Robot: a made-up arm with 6 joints. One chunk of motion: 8 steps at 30 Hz.
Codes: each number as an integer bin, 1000 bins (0 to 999) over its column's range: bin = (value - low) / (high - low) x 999, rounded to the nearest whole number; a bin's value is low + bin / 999 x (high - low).
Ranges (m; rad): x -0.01..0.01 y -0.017..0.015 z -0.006..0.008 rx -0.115..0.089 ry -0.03..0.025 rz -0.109..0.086
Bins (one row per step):
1: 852 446 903 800 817 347
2: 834 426 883 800 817 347
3: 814 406 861 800 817 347
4: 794 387 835 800 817 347
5: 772 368 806 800 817 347
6: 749 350 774 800 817 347
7: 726 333 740 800 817 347
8: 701 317 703 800 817 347
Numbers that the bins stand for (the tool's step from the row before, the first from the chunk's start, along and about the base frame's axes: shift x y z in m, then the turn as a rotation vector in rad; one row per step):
1: 0.00706 -0.00271 0.00665 0.04836 0.01498 -0.04127
2: 0.00670 -0.00335 0.00637 0.04836 0.01498 -0.04127
3: 0.00630 -0.00399 0.00607 0.04836 0.01498 -0.04127
4: 0.00590 -0.00460 0.00570 0.04836 0.01498 -0.04127
5: 0.00546 -0.00521 0.00530 0.04836 0.01498 -0.04127
6: 0.00499 -0.00579 0.00485 0.04836 0.01498 -0.04127
7: 0.00453 -0.00633 0.00437 0.04836 0.01498 -0.04127
8: 0.00403 -0.00685 0.00385 0.04836 0.01498 -0.04127

